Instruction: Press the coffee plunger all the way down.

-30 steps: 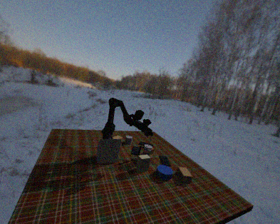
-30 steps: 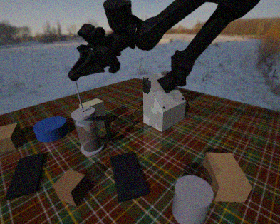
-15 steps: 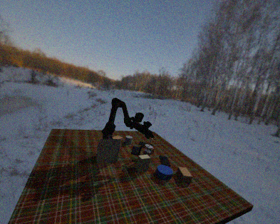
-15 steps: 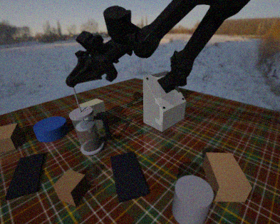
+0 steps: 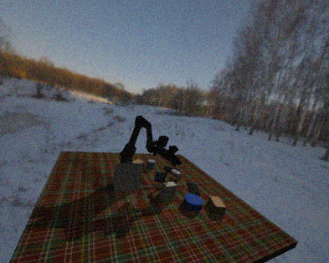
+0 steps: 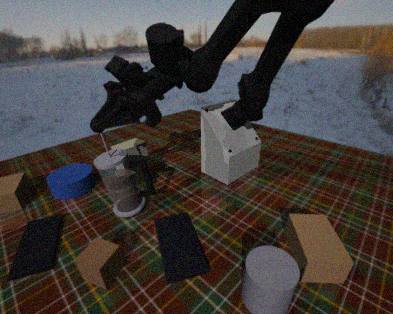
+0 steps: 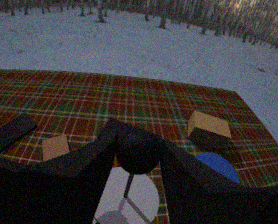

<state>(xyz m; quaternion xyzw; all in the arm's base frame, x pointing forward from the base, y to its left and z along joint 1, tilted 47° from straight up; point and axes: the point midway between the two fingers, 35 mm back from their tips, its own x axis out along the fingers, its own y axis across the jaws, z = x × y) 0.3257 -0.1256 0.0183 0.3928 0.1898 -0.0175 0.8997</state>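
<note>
My gripper tip is now 30 mm past the coffee press, 20 mm to the right of it and 100 mm above it. Round my gripper tip: blue disc: 20 mm ahead, 190 mm to the right, 190 mm below; then grey cylinder: 50 mm behind, 350 mm to the left, 180 mm below.
</note>
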